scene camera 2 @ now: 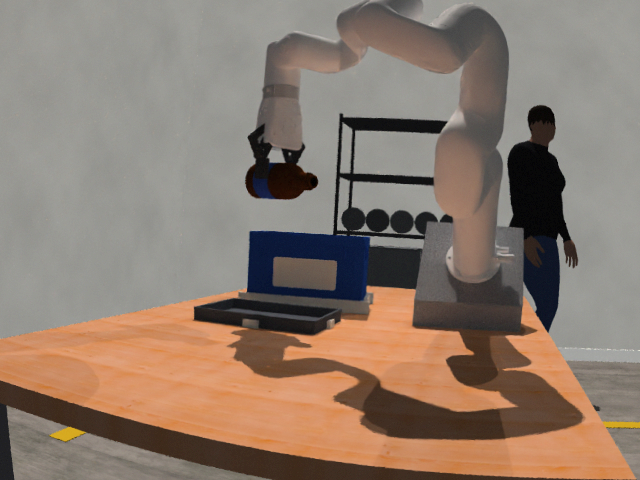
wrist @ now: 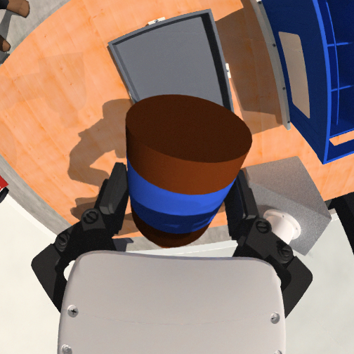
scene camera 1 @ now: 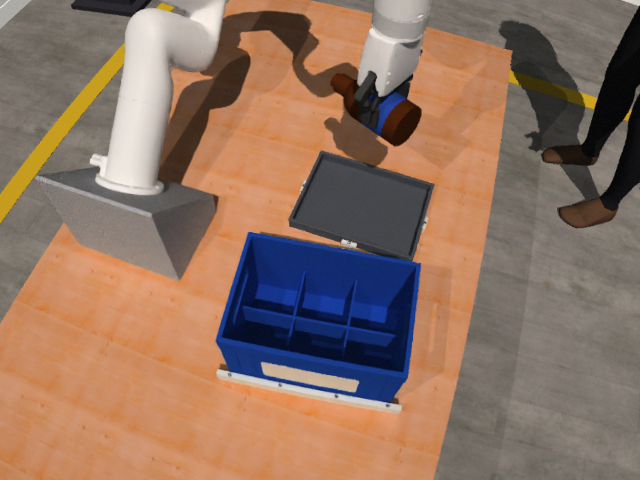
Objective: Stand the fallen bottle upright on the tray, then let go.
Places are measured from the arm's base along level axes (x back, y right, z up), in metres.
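Where they show: gripper, between the fingertips: (scene camera 2: 275, 180) (scene camera 1: 383, 110); arm's base, origin of its link: (scene camera 2: 473, 261) (scene camera 1: 129, 185).
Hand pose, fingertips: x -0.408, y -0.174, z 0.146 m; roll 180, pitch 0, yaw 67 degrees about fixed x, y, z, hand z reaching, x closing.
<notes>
Things, the pixels of their centre, and the offset from my fingertips. "spot": a spot on its surface instead. Level surfaces: height alone.
- brown bottle, middle of its body: (scene camera 1: 370, 102) (scene camera 2: 284, 181) dx +0.025, dy -0.013, dz -0.002 m
- dark grey tray, a spot on its surface: (scene camera 1: 361, 204) spot: dx +0.010, dy -0.010, dz -0.280 m
- blue crate, middle of its body: (scene camera 1: 320, 323) (scene camera 2: 310, 269) dx +0.006, dy +0.297, dz -0.197 m
- pale strip, a spot on its surface: (scene camera 1: 310, 391) spot: dx -0.008, dy +0.395, dz -0.255 m
- wooden table, height of its surface: dz -0.285 m
The brown bottle (scene camera 1: 404, 122) (scene camera 2: 284, 181) (wrist: 187, 145) with a blue band lies on its side in the air, well above the table. My gripper (scene camera 1: 385, 105) (scene camera 2: 276, 167) (wrist: 178, 179) is shut on it around the blue band, one finger on each side. In the scene camera 2 view the bottle is about level, its neck to the right. The dark grey tray (scene camera 1: 361, 204) (scene camera 2: 268, 312) (wrist: 170, 62) lies flat on the table below the bottle's height, with no bottle on it. The bottle's base hides part of the tray in the wrist view.
A blue crate (scene camera 1: 315, 361) (scene camera 2: 310, 242) (wrist: 305, 125) with dividers stands beside the tray, against a pale strip (scene camera 1: 310, 391). The grey robot pedestal (scene camera 1: 129, 227) (scene camera 2: 467, 312) (wrist: 300, 190) stands on the wooden table (scene camera 1: 155, 423) (scene camera 2: 155, 361). A person (scene camera 2: 537, 186) and a rack (scene camera 2: 338, 175) are behind.
</notes>
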